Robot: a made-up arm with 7 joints. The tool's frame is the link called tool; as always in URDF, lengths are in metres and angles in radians. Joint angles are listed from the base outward.
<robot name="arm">
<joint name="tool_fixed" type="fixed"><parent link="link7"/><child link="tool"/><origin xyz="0.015 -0.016 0.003" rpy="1.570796 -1.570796 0"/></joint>
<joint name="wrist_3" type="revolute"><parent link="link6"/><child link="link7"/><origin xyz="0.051 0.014 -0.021"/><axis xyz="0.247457 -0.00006 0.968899"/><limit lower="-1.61" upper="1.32"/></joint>
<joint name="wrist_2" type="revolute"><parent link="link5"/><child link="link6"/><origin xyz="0.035 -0.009 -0.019"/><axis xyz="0.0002 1 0.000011"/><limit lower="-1.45" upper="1.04"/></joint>
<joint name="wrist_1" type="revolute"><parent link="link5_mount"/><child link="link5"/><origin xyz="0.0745 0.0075 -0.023"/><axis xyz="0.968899 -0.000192 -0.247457"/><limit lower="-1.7" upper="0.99"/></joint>
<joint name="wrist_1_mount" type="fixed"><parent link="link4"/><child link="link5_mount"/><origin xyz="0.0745 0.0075 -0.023"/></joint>
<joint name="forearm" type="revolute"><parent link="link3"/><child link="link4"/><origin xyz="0.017 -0.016 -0.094"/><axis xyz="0.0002 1 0.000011"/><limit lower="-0.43" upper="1.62"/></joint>
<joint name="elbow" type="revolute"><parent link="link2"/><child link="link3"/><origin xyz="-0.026 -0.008 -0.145"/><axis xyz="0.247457 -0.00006 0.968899"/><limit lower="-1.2" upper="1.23"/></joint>
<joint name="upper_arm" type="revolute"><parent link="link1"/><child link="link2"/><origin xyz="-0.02 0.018 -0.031"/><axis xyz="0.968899 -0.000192 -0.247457"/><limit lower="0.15" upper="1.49"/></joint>
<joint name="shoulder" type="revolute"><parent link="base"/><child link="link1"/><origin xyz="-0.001 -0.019 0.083"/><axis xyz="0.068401 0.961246 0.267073"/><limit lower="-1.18" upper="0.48"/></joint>
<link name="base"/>
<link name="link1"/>
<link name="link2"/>
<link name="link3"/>
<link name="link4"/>
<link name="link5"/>
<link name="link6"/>
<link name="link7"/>
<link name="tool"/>
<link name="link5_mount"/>
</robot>
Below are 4 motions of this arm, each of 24 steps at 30 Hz.
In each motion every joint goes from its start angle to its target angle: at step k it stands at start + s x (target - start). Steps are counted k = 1, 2, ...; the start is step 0. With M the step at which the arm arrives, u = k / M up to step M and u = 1 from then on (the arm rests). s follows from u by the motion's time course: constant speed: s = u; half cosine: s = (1 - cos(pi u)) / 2; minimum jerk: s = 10 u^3 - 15 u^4 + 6 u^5.
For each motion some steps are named. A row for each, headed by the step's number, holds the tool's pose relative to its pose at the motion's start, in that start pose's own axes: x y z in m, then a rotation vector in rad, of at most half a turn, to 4 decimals.
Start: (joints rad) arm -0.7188 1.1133 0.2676 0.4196 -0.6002 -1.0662 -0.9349
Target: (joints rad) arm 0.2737 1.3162 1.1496 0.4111 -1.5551 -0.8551 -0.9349
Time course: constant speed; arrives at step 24
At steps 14, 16, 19, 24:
14: 0.1098 0.1198 -0.0642 0.4365 -0.0330 -0.1551
16: 0.1264 0.1281 -0.0773 0.4827 -0.0453 -0.1562
19: 0.1501 0.1361 -0.0980 0.5453 -0.0625 -0.1473
24: 0.1848 0.1386 -0.1344 0.6332 -0.0817 -0.1054

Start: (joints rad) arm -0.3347 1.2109 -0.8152 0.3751 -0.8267 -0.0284 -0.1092
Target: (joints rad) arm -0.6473 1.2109 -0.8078 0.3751 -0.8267 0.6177 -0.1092
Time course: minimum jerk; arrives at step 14
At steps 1, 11, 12, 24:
1: 0.0002 -0.0002 -0.0002 0.0003 -0.0001 -0.0011
11: 0.0780 -0.0358 -0.0467 0.1042 0.0069 -0.3197
12: 0.0824 -0.0366 -0.0488 0.1098 0.0087 -0.3354
24: 0.0846 -0.0370 -0.0499 0.1126 0.0097 -0.3433

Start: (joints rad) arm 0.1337 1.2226 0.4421 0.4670 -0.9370 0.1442 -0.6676
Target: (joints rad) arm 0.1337 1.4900 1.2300 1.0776 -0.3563 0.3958 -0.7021
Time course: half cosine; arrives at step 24
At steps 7, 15, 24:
7: 0.0357 0.0249 -0.0391 0.1587 -0.0847 -0.0188
15: 0.1098 0.1061 -0.1020 0.5538 -0.1353 -0.0439
24: 0.1348 0.1559 -0.1183 0.7561 -0.0535 -0.0448

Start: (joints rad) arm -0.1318 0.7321 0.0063 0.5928 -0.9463 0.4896 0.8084
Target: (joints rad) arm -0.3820 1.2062 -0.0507 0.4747 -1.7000 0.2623 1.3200
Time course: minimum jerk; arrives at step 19
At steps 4, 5, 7, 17, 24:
4: 0.0170 -0.0021 -0.0023 0.0265 0.0410 0.0160
5: 0.0303 -0.0034 -0.0043 0.0466 0.0731 0.0272
7: 0.0677 -0.0051 -0.0112 0.1015 0.1651 0.0535
17: 0.2393 0.0234 -0.0673 0.3134 0.6127 0.0544
24: 0.2414 0.0242 -0.0683 0.3155 0.6184 0.0529

